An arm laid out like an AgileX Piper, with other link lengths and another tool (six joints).
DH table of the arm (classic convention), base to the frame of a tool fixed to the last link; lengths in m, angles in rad. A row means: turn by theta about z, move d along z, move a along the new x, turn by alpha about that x. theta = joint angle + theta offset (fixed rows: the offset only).
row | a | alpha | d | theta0
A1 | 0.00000 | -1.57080 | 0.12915 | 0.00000
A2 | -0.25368 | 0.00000 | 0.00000 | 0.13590
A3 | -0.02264 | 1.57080 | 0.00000 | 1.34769
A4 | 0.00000 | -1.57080 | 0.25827 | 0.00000
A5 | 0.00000 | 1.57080 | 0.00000 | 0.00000
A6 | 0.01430 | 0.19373 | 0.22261 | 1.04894
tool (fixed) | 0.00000 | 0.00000 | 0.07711 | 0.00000
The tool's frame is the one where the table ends.
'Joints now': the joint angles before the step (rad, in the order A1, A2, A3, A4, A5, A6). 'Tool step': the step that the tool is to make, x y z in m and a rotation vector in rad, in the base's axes. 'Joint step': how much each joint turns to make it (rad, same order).
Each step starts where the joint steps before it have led.
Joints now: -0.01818, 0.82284, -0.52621, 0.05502, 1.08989, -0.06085
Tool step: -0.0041, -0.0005, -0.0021, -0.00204, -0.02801, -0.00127
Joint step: -0.00047, -0.06374, 0.04115, -0.00175, -0.00551, 0.00089
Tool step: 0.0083, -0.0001, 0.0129, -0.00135, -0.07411, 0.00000
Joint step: 0.00053, -0.07409, -0.00050, -0.00020, 0.00044, 0.00061
